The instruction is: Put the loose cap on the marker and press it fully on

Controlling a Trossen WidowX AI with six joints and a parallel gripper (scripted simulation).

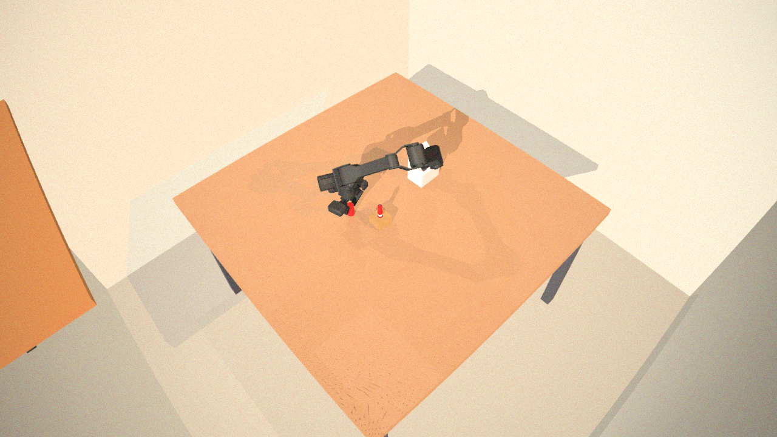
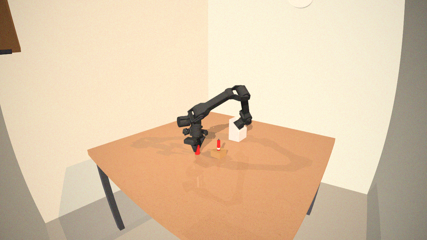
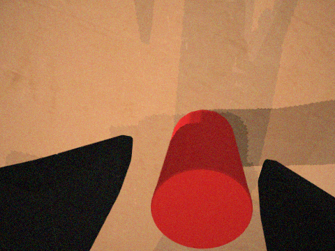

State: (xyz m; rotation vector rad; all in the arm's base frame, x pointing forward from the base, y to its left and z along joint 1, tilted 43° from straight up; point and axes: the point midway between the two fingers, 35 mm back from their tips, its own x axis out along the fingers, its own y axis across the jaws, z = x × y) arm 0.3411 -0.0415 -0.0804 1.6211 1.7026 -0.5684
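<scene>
Right now the holder block is 12 cm to the left of my gripper tip, 5 cm behind it and 1 cm below it. Also, from my gripper tip: red cap right at my gripper tip.
</scene>
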